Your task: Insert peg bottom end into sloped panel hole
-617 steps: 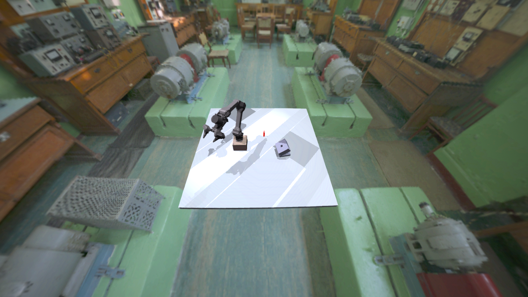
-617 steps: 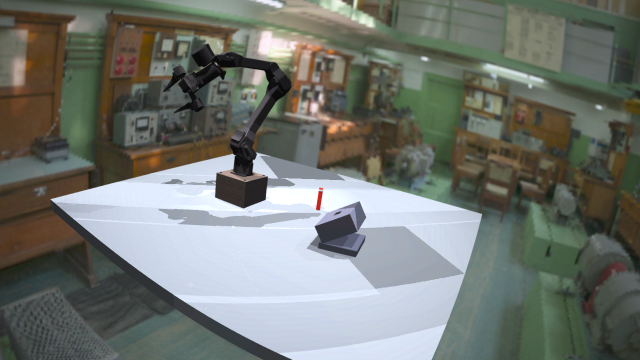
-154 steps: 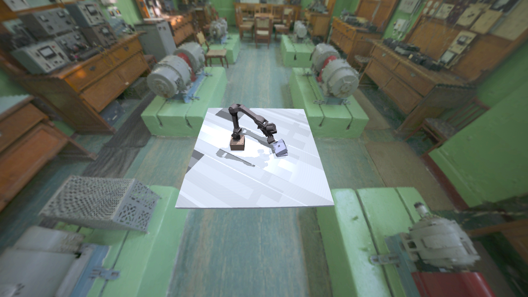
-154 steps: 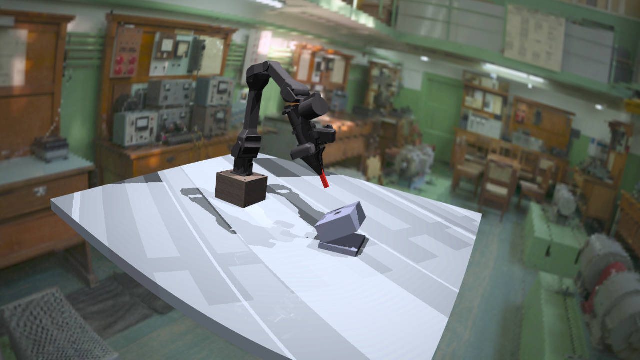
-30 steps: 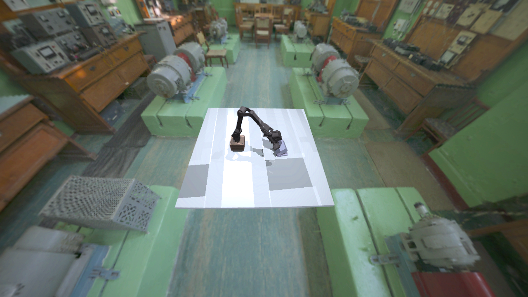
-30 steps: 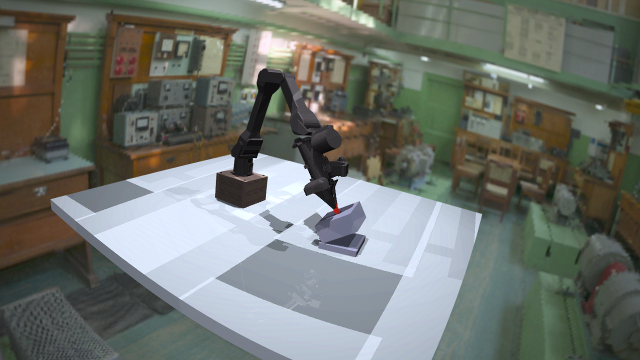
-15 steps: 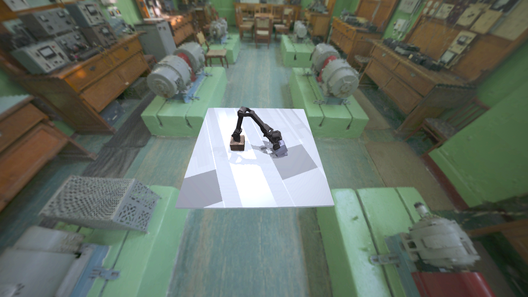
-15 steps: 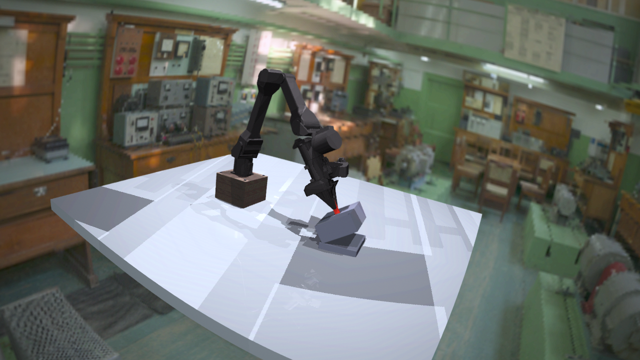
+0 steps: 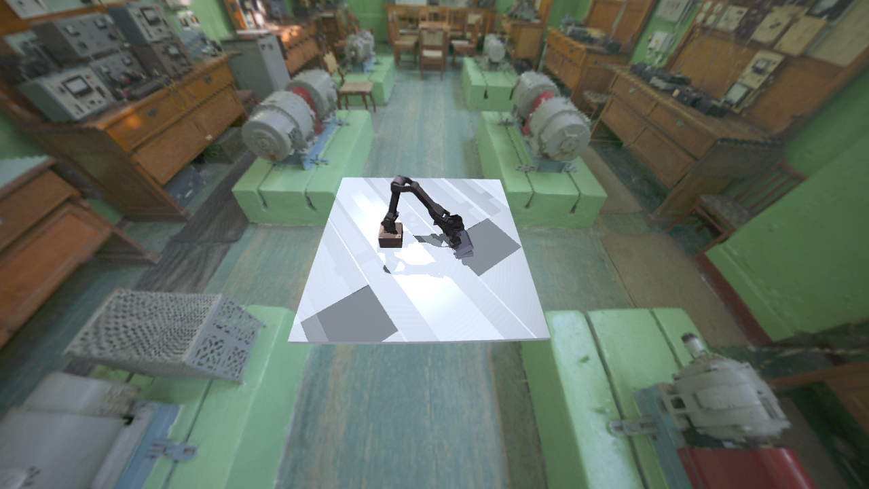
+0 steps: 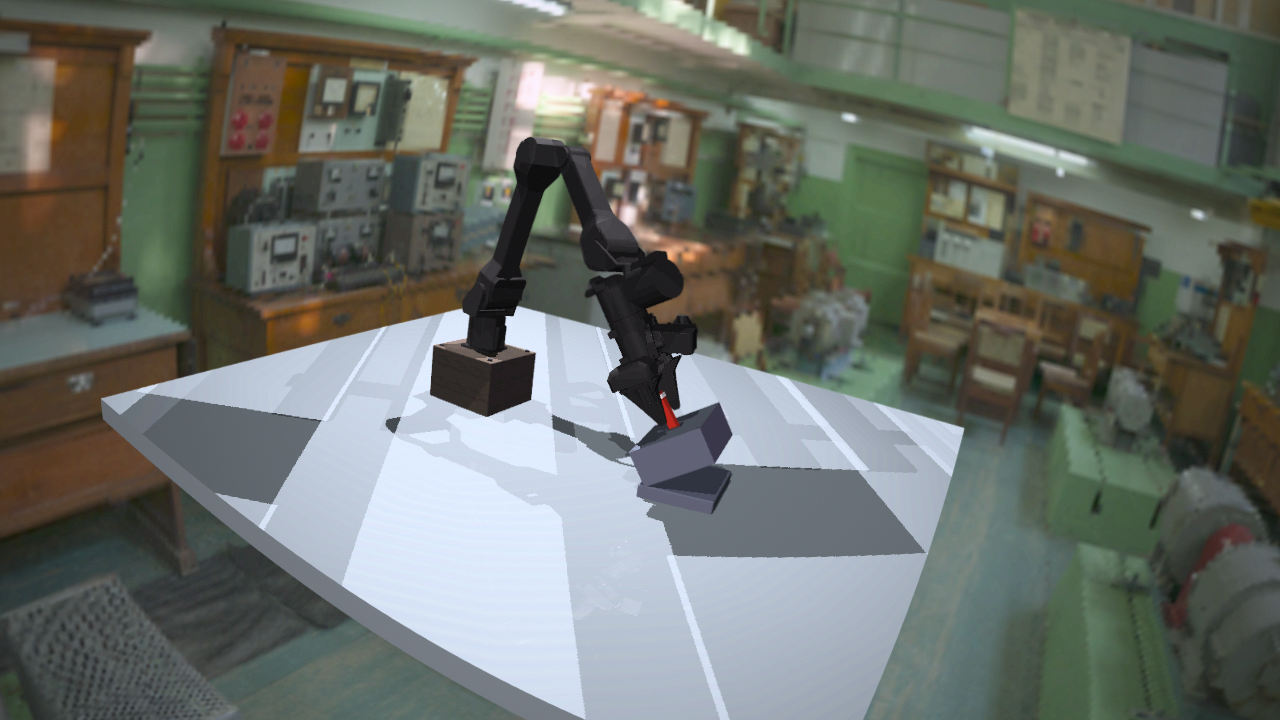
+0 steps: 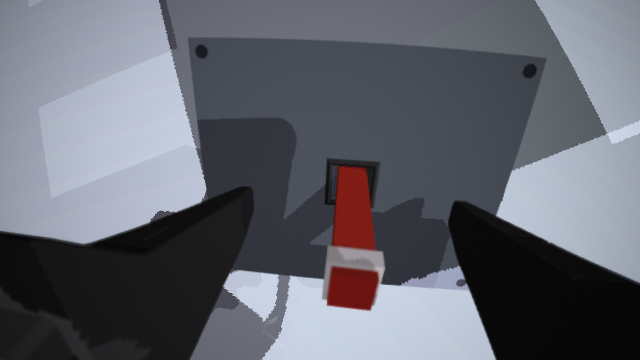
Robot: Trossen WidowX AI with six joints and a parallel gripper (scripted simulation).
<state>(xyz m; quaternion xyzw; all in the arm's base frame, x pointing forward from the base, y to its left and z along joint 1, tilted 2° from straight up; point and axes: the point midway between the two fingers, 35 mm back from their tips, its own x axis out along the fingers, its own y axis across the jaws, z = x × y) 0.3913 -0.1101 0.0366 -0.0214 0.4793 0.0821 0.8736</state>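
My gripper tip is now 10 mm below the red square peg and 10 mm past it. Also, from my gripper tip: flat foot plate (100 mm below, 40 mm ahead, 10 mm to the left); then panel block (40 mm below, 20 mm ahead).
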